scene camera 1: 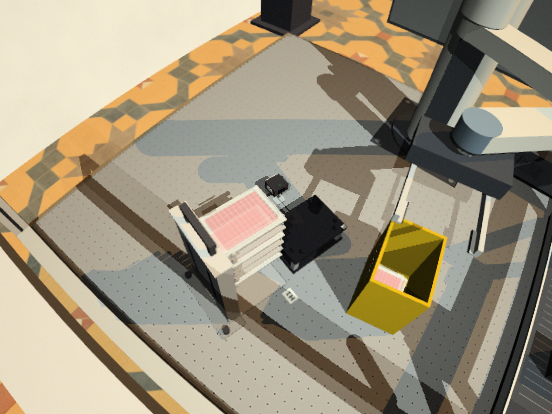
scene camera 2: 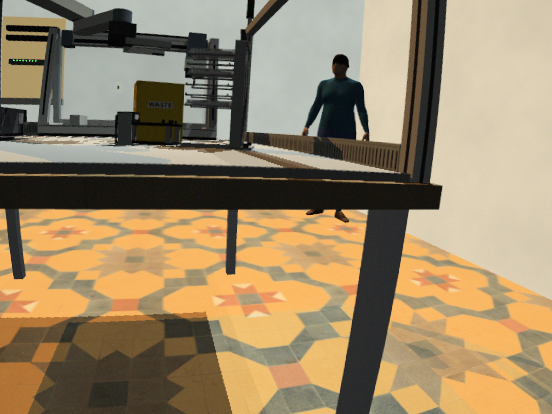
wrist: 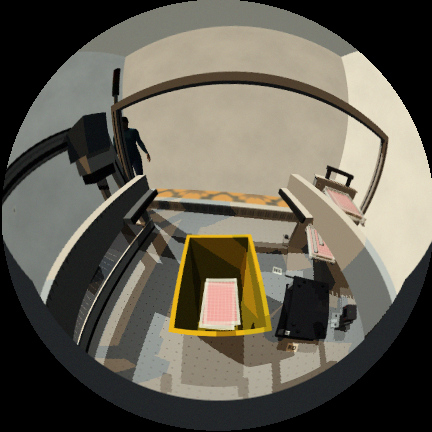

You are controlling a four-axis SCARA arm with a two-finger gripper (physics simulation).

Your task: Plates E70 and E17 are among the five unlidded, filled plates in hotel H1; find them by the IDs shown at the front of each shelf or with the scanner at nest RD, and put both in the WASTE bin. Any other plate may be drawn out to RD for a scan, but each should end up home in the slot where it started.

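Frame: origin at the arm's base, x back, y left, z down, level; millimetres.
Where they show: gripper, fingertip midpoint: (scene camera 1: pixel 436 236) (scene camera 2: pixel 167 49) (wrist: pixel 217 180).
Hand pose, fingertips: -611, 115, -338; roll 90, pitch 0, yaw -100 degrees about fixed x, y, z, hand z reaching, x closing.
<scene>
Each offset is from my fingertips to the top centre of the thing, as dx, dy, dz. "spot": to the spot under its first point.
My gripper (scene camera 1: pixel 437 232) (wrist: pixel 217 180) is open and empty, its two fingers spread above the yellow WASTE bin {+23, -6, +125} (scene camera 1: pixel 387 312) (scene camera 2: pixel 159 94) (wrist: pixel 220 333). A pink-filled plate {+14, -10, +289} (scene camera 1: pixel 390 279) (wrist: pixel 220 302) lies inside the bin; pale edges show at its near end, and I cannot tell how many plates lie there. Hotel H1 (scene camera 1: pixel 220 265) (scene camera 2: pixel 240 95) holds several plates, with a pink-filled top plate {-134, -287, +57} (scene camera 1: pixel 245 220) (wrist: pixel 344 200) and another pink plate {spot: -85, -232, +155} (wrist: pixel 320 242) lower down. The black nest RD {+36, -238, +255} (scene camera 1: pixel 312 232) (wrist: pixel 305 307) carries no plate. No plate ID is readable.
The small black scanner {+86, -364, +241} (scene camera 1: pixel 276 185) (wrist: pixel 346 317) stands beside the nest. An H1 label {spot: -108, -179, +325} (scene camera 1: pixel 289 295) (wrist: pixel 277 270) lies on the deck between hotel and bin. The hotel has a dark handle {spot: -214, -304, +2} (scene camera 1: pixel 197 227) on top. A person (scene camera 2: pixel 342 107) (wrist: pixel 132 145) stands beyond the table.
</scene>
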